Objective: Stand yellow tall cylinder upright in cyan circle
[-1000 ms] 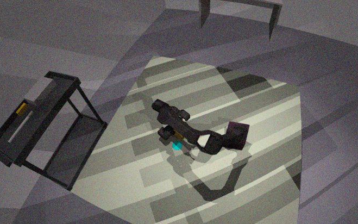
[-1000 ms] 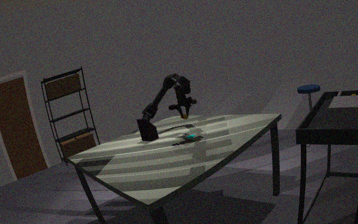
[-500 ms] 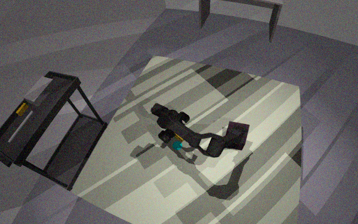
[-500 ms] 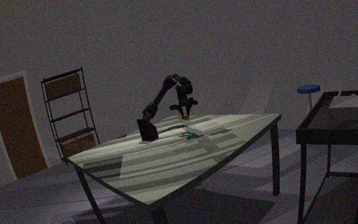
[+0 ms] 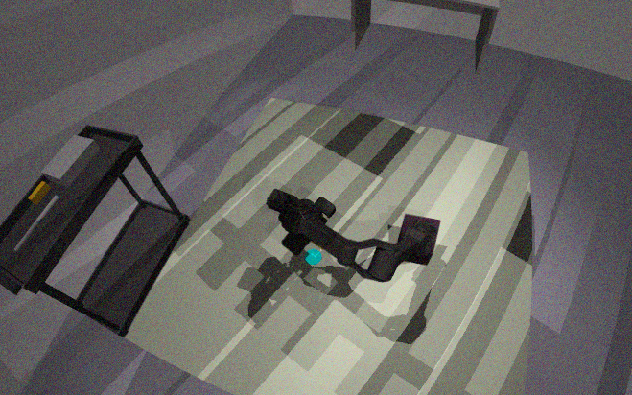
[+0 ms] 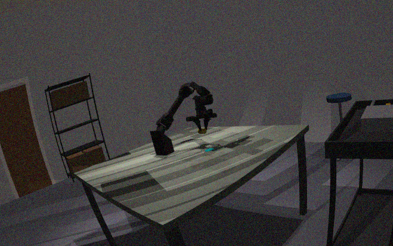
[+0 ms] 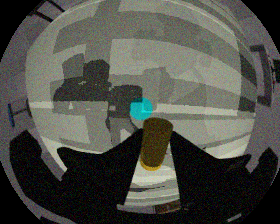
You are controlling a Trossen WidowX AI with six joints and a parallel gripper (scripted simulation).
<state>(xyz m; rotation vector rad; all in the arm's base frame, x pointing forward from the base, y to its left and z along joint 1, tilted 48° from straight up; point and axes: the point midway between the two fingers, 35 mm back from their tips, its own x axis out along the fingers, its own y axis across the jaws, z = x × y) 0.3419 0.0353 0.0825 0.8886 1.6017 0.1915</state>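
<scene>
My gripper tip is 10 mm to the right of the cyan circle and 130 mm above it. Round my gripper tip: yellow tall cylinder 20 mm behind, 10 mm to the left.
</scene>
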